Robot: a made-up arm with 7 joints. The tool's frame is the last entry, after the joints. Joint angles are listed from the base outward.
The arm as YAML. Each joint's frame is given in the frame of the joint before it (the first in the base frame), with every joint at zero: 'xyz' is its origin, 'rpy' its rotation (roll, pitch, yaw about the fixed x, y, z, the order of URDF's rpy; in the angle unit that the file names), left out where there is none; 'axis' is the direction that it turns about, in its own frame. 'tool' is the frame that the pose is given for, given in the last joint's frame.
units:
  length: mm
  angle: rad
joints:
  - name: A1
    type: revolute
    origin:
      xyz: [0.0, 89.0, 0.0]
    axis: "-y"
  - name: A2
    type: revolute
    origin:
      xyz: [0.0, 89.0, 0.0]
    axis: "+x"
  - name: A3
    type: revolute
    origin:
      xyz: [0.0, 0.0, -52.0]
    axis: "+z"
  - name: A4
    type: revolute
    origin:
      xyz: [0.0, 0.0, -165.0]
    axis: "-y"
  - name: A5
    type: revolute
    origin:
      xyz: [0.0, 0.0, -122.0]
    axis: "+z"
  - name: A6
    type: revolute
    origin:
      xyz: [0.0, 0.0, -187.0]
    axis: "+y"
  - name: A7
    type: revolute
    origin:
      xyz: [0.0, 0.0, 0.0]
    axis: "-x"
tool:
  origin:
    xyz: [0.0, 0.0, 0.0]
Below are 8 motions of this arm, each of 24 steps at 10 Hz.
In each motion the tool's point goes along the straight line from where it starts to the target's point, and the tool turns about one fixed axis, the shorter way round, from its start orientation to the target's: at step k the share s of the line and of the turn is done. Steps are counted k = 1, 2, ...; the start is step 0. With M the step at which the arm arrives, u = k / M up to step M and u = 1 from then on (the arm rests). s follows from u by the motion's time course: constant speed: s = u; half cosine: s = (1 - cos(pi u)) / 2; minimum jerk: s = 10 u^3 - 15 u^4 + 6 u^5.
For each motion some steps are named. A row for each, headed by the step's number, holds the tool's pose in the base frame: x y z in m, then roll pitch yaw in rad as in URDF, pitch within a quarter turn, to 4 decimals.
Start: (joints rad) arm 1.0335 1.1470 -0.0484 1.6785 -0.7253 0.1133 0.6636
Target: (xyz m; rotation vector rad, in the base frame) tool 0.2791 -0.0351 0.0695 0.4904 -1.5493 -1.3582
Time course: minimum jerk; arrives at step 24
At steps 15, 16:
15: 0.2666 0.0680 0.1104 1.5644 -0.2191 -1.8855
16: 0.2696 0.0435 0.1007 1.5359 -0.2627 -1.9303

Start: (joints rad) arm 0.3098 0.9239 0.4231 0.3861 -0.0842 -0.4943 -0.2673
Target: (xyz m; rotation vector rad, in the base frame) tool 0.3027 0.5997 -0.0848 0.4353 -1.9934 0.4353
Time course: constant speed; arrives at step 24
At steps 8, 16, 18, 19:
8: 0.2222 0.6055 -0.1751 2.1982 -1.1036 -1.3356
16: 0.2624 0.6026 -0.1299 2.7956 -1.2089 -2.0995
18: 0.2725 0.6019 -0.1187 2.9763 -1.2029 -2.3214
19: 0.2775 0.6015 -0.1130 3.0623 -1.1947 -2.4282

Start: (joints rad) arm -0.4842 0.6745 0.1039 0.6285 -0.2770 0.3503 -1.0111
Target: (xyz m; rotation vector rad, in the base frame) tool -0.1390 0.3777 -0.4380 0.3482 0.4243 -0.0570
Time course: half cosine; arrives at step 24
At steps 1, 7, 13, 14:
1: -0.0049 0.4839 -0.3967 1.6980 0.3640 -0.3057
7: -0.0307 0.4635 -0.4046 1.4409 0.3425 -0.2412
13: -0.0805 0.4241 -0.4199 0.9446 0.3469 -0.1106
14: -0.0891 0.4172 -0.4226 0.8584 0.3538 -0.0888

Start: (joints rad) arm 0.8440 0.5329 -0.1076 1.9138 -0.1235 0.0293 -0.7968
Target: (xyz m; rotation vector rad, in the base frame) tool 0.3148 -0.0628 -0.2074 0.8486 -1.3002 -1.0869
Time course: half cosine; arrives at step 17
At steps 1, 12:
1: 0.2772 0.2062 0.1380 -2.8462 -0.2834 -2.5201
12: 0.3073 -0.0089 -0.1382 1.8250 -0.4499 -1.7758

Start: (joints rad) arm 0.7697 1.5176 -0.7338 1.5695 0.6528 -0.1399 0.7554
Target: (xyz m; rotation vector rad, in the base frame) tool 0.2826 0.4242 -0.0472 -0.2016 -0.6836 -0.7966
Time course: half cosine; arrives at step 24
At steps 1, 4, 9, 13, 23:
1: 0.3165 0.3843 0.0028 0.9730 -0.6773 -1.8113
4: 0.3144 0.3868 -0.0004 0.9242 -0.6958 -1.7576
9: 0.3061 0.3965 -0.0125 0.7190 -0.7468 -1.5339
13: 0.2974 0.4068 -0.0254 0.4834 -0.7604 -1.2791
23: 0.2827 0.4240 -0.0470 0.1095 -0.6875 -0.8725

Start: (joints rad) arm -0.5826 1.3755 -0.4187 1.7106 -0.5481 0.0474 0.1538
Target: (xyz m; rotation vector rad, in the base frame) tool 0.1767 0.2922 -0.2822 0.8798 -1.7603 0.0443
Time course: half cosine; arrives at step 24
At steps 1, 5, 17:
1: 0.1478 0.3244 -0.2839 0.4898 0.0728 -1.9587
5: 0.1507 0.3212 -0.2837 0.6678 0.0062 -1.8533
17: 0.1710 0.2985 -0.2825 1.8628 -0.7814 -1.5797

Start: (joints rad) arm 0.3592 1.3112 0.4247 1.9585 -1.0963 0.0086 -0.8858
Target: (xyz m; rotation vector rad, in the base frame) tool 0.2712 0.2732 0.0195 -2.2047 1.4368 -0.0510
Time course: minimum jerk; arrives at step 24
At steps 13, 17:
13: 0.2466 0.2867 0.0848 -2.6653 0.4191 -1.0413
17: 0.2623 0.2781 0.0431 -2.6793 0.3035 -1.0794

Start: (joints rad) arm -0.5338 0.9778 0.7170 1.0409 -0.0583 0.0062 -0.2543
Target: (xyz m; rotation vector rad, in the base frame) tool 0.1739 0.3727 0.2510 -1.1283 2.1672 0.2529
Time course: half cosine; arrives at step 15
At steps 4, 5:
4: 0.1463 0.5502 -0.0893 2.0196 -0.4559 -1.0068
5: 0.1491 0.5322 -0.0548 2.2146 -0.4264 -1.1910

